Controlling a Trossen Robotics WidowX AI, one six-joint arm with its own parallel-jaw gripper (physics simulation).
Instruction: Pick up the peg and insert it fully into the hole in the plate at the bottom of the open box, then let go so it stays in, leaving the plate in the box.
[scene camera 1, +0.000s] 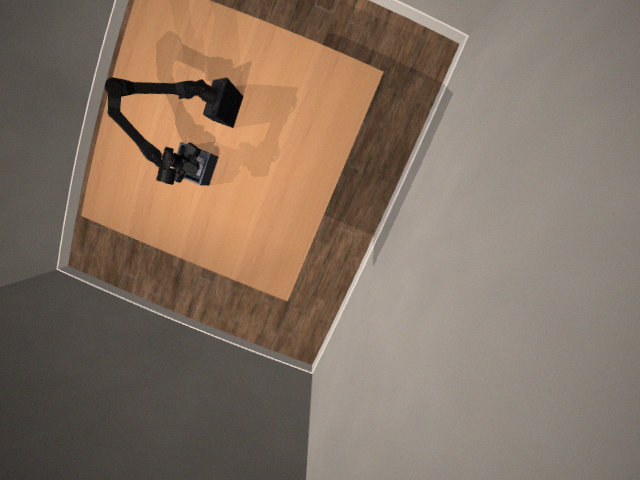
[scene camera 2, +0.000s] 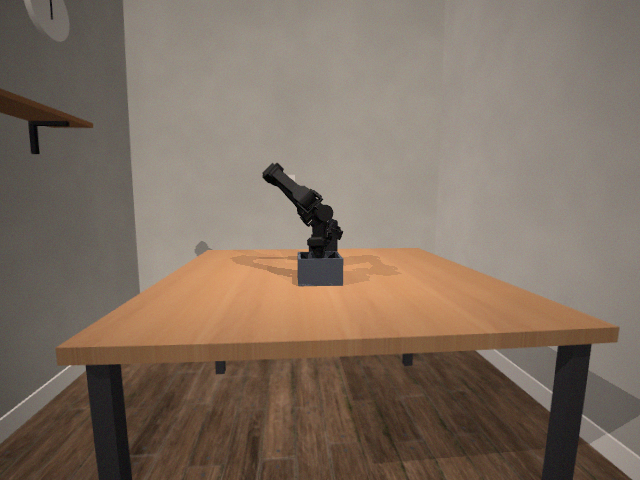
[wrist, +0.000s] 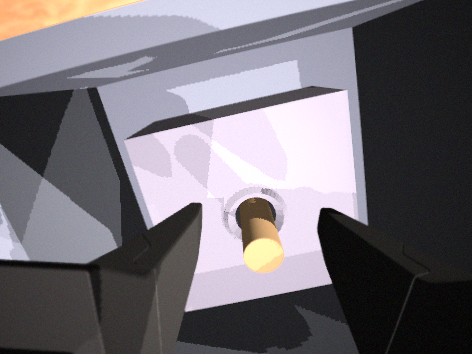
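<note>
The wrist view takes in the gripper (wrist: 260, 216) together with a tan round peg (wrist: 262, 250), a pale square plate (wrist: 294, 149) and a grey box (wrist: 83, 86). In scene camera 2 the gripper (scene camera 2: 320, 261) and the box (scene camera 2: 328, 271) appear again, yet scene camera 2 does not show the peg, hidden by the grey box. Scene camera 1 misses the peg too, which is hidden there by the gripper.
</note>
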